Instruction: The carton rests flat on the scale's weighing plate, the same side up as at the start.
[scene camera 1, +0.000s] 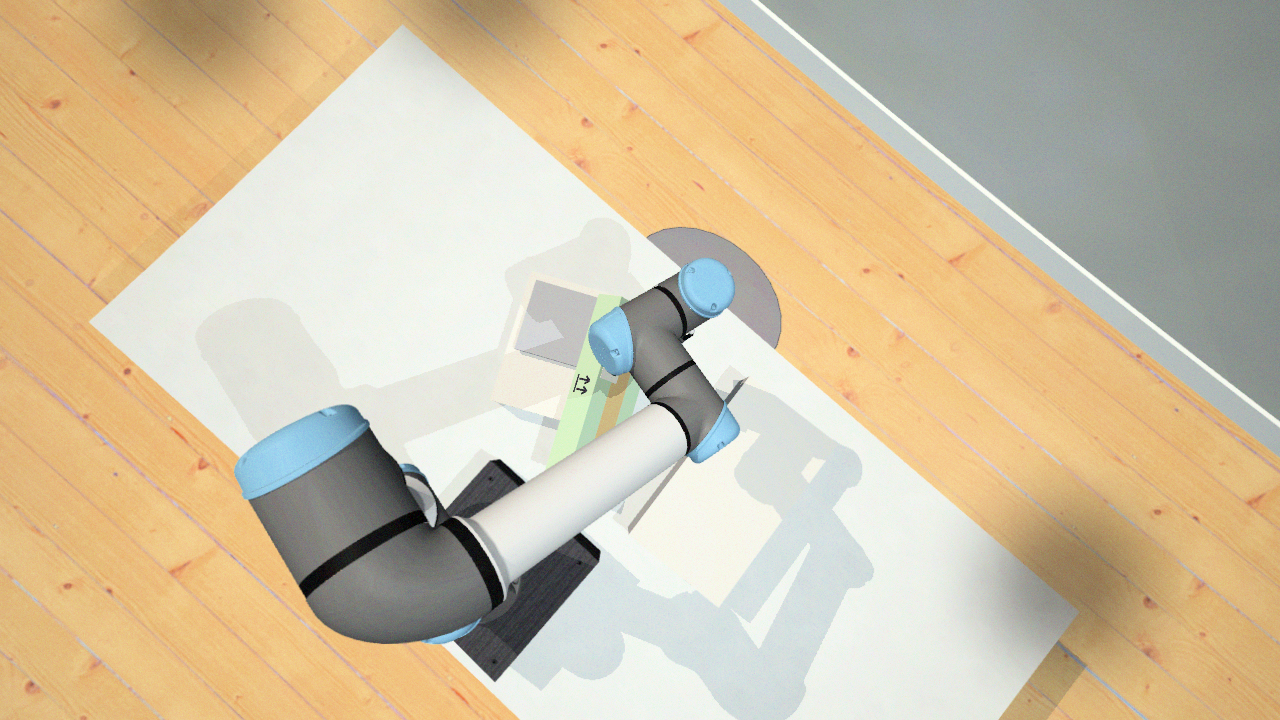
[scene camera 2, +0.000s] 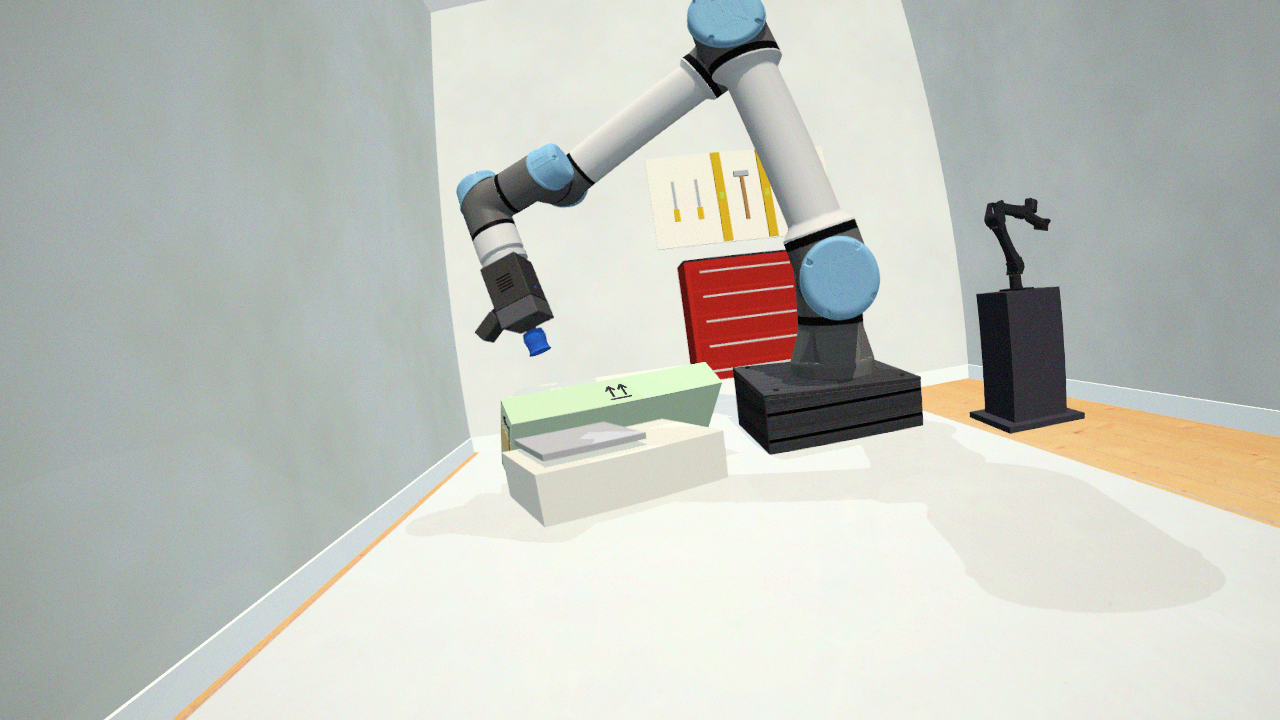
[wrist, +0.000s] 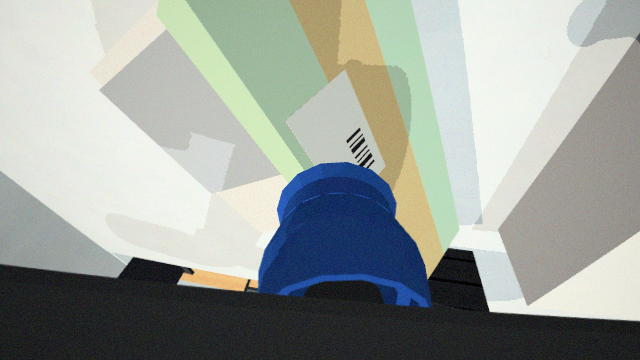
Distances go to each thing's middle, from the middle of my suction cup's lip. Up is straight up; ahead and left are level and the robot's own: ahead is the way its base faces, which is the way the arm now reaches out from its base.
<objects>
Now: suction cup 90 mm past the pale green carton (scene camera 2: 688, 394), 30 mm to the left of it and 140 mm above it. From my suction cup the other things lie so: pale block (scene camera 1: 707, 522) (40 mm behind, 310 mm to the right, 150 mm below); scale (scene camera 2: 557, 477) (100 mm behind, 100 mm to the left, 170 mm below).
</objects>
